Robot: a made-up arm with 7 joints.
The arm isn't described. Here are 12 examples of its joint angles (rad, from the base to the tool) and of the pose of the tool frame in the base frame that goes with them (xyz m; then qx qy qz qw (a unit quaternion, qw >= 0)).
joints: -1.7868 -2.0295 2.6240 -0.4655 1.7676 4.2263 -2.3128
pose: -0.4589 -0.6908 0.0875 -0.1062 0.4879 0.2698 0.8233
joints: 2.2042 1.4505 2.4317 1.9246 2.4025 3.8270 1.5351
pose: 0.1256 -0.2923 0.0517 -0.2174 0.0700 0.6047 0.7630
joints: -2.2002 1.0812 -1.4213 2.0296 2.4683 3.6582 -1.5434
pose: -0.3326 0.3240 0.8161 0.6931 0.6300 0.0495 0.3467
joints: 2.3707 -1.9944 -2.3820 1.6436 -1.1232 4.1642 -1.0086
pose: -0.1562 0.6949 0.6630 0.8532 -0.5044 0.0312 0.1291
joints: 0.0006 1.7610 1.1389 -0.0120 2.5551 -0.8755 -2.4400
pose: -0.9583 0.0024 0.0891 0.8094 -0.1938 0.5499 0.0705
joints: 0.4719 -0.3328 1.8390 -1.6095 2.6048 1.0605 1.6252
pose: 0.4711 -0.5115 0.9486 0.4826 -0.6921 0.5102 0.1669
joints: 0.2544 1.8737 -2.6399 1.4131 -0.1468 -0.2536 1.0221
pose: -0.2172 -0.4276 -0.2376 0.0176 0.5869 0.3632 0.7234
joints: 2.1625 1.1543 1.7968 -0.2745 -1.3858 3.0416 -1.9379
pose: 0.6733 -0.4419 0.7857 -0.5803 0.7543 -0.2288 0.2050
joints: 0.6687 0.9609 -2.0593 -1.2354 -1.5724 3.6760 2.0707
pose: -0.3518 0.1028 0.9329 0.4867 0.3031 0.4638 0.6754
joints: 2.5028 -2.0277 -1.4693 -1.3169 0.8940 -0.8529 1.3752
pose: -0.7547 -0.0185 0.1683 0.3549 0.8289 0.4092 0.1399
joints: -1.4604 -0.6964 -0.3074 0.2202 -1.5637 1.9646 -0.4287
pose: 0.1784 -0.6391 1.1836 0.3856 0.3217 -0.1933 0.8429
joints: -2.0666 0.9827 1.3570 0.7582 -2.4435 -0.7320 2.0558
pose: 0.6422 0.6008 1.0005 -0.6298 -0.1093 0.6999 0.3185
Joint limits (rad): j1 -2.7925..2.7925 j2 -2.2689..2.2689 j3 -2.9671..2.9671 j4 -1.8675..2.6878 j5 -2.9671..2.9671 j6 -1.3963..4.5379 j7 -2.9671..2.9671
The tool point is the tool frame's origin. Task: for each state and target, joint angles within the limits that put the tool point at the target. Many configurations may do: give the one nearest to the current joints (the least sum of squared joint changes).
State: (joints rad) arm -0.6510 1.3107 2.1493 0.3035 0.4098 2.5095 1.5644
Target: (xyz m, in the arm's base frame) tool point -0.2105 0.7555 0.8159
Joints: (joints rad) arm -1.0920 1.0963 2.0513 0.5445 0.4894 2.5699 1.5644
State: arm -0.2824 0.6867 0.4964 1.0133 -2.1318 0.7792 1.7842
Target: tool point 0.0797 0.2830 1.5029
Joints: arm -0.8448 0.2915 0.6487 0.5895 -2.1420 0.4405 1.7842
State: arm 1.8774 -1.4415 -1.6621 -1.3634 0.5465 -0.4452 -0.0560
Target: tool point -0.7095 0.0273 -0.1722
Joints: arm 2.6960 -2.2173 -1.8678 -0.7981 0.7146 -0.3323 -0.0560
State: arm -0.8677 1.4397 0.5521 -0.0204 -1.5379 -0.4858 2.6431
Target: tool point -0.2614 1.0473 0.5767
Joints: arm -1.3346 1.4632 0.5782 0.1821 -1.6475 -0.0620 2.6431
